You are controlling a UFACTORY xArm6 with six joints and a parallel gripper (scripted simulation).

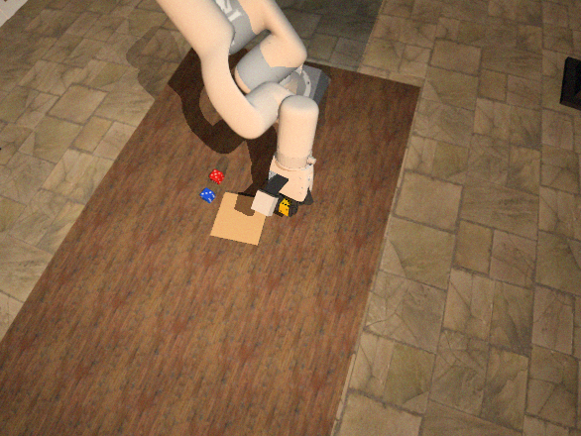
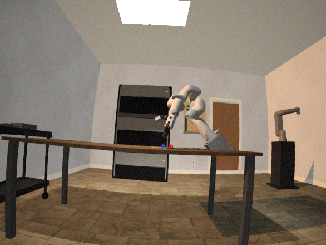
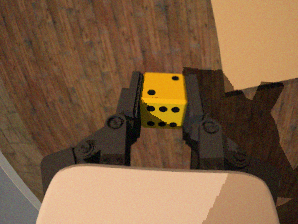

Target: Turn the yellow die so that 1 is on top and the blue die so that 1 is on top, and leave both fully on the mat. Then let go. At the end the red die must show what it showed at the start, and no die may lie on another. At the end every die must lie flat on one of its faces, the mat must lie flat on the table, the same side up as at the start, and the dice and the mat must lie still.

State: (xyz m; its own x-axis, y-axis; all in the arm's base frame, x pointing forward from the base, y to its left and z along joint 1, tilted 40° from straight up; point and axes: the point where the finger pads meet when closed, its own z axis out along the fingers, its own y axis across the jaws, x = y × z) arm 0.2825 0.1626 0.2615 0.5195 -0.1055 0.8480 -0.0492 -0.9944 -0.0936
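Right now the yellow die is 10 mm below my hand. Round my hand: red die (260 mm to the right, 90 mm below, 40 mm behind); tan mat (130 mm to the right, 100 mm below, 50 mm ahead); blue die (250 mm to the right, 90 mm below, 30 mm ahead).
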